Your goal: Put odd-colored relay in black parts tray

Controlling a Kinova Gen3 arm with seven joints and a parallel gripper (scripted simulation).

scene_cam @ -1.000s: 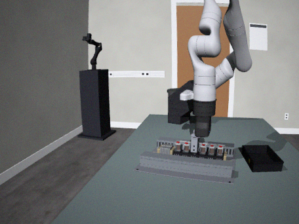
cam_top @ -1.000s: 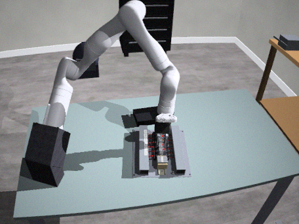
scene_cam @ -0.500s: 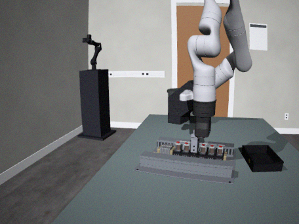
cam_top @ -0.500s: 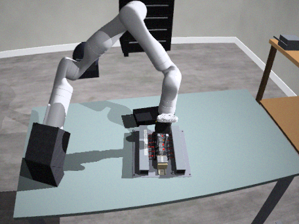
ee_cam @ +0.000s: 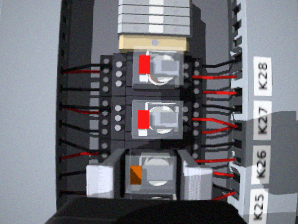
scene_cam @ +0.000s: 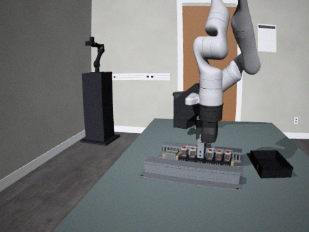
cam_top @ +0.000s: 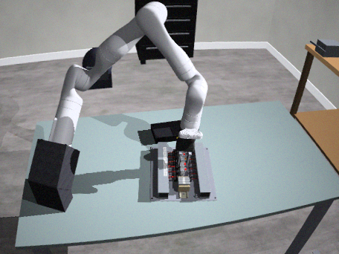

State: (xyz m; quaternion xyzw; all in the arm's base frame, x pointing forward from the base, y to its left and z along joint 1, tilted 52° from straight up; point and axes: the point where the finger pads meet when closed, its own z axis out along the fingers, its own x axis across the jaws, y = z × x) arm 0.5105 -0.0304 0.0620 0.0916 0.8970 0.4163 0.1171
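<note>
The relay is 1 cm below my hand. Round my hand: black parts tray: 3 cm behind, 25 cm to the left, 4 cm below.
</note>
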